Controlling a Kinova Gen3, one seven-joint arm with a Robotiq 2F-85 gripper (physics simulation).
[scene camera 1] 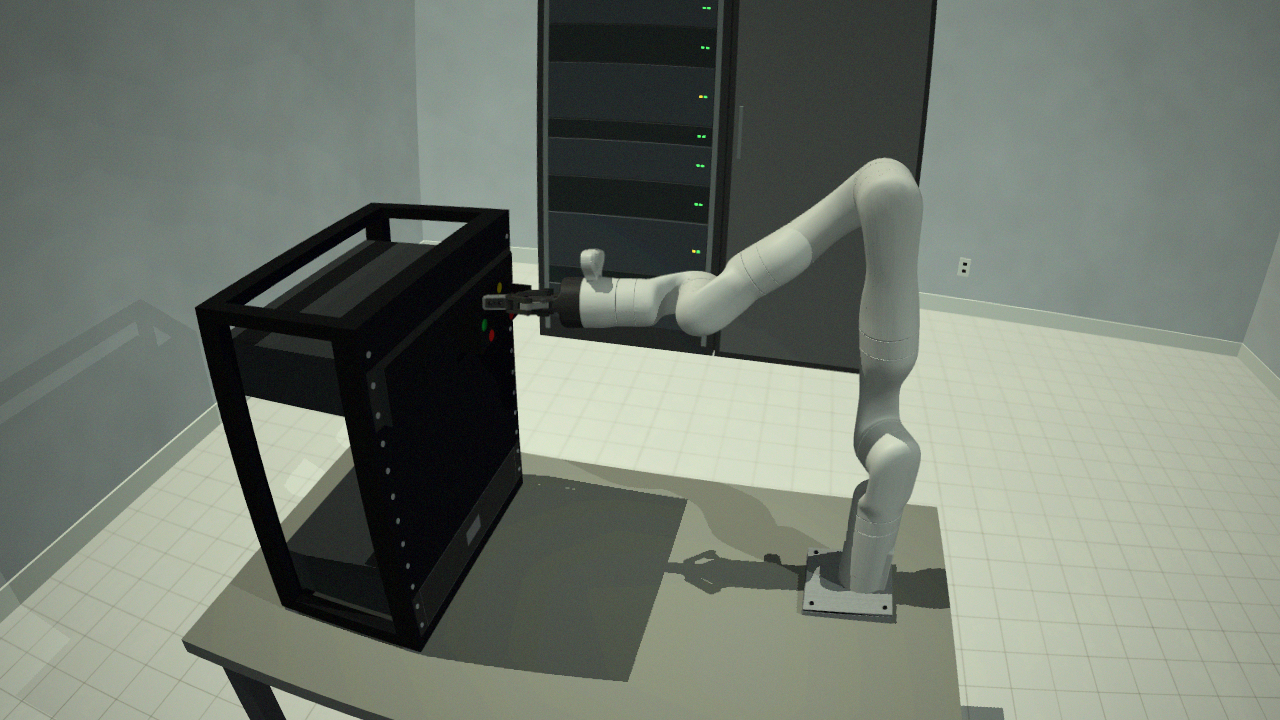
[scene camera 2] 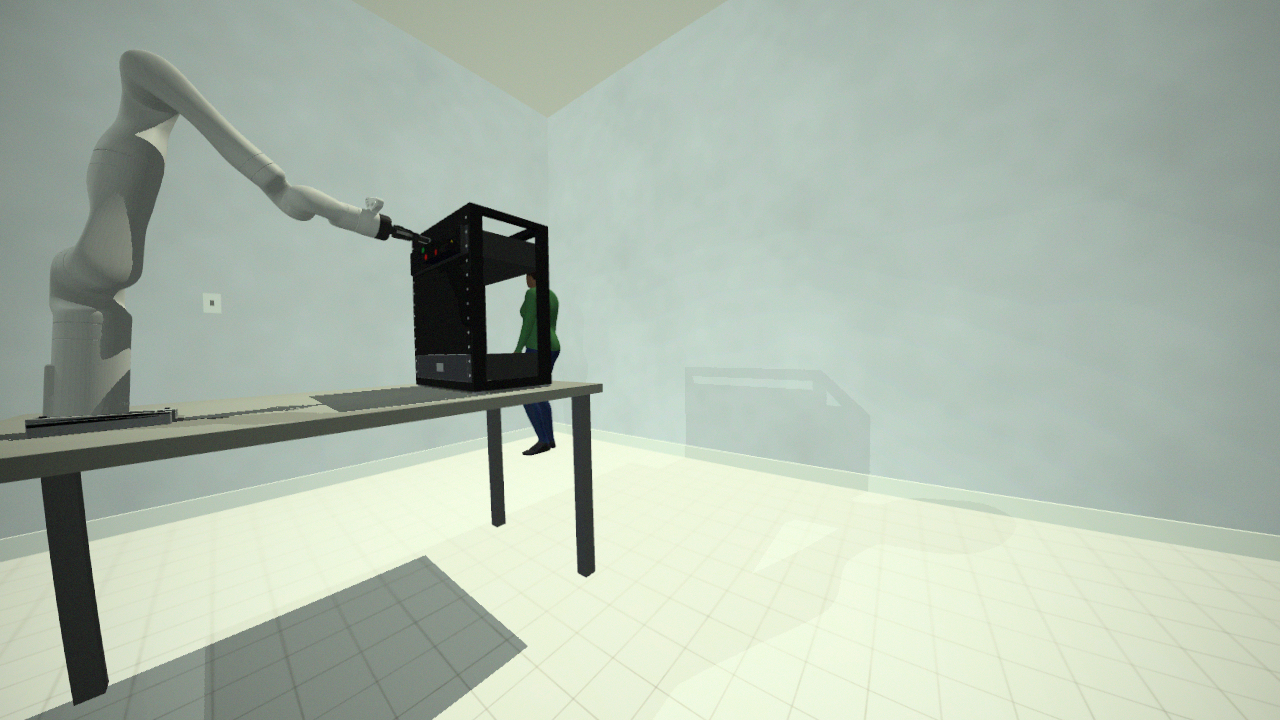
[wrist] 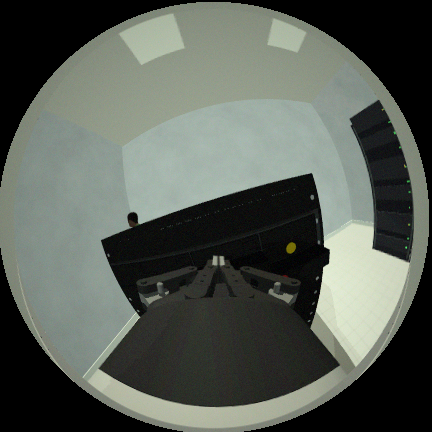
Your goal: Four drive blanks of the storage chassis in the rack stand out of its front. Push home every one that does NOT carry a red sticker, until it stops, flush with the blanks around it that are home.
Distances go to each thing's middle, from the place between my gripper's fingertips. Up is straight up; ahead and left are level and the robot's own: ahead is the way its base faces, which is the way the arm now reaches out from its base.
Now: the black rack (scene camera 1: 392, 336) 21 cm below my hand, 16 cm ahead of it and 6 cm to the left of it.
